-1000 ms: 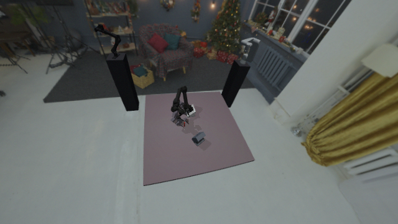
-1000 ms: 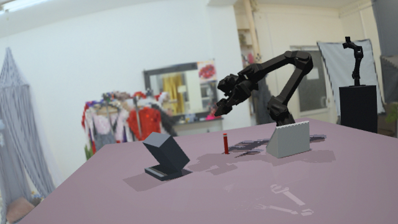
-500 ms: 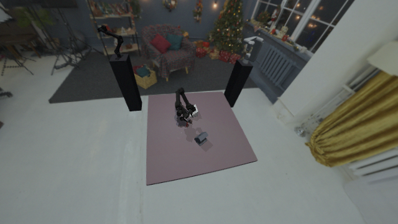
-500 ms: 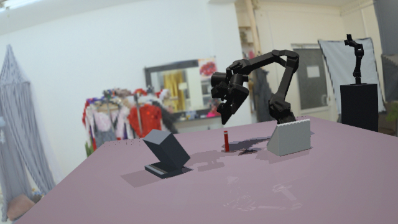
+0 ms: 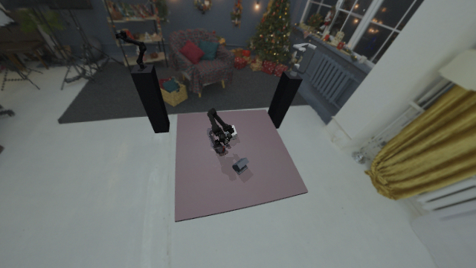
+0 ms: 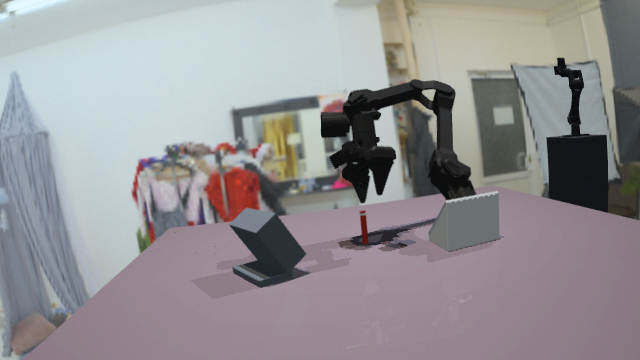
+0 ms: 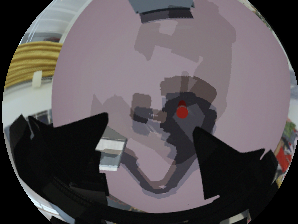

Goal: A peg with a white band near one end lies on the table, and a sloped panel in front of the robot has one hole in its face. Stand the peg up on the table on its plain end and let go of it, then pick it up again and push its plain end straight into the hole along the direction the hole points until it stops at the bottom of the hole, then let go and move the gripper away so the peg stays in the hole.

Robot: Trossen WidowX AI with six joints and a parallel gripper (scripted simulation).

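Right now the red peg is 2 cm ahead of my gripper tip, 2 cm to the right of it and 5 cm below it. The rest, counted from my gripper tip: grey sloped panel (25 cm ahead, 11 cm to the left, 4 cm below).
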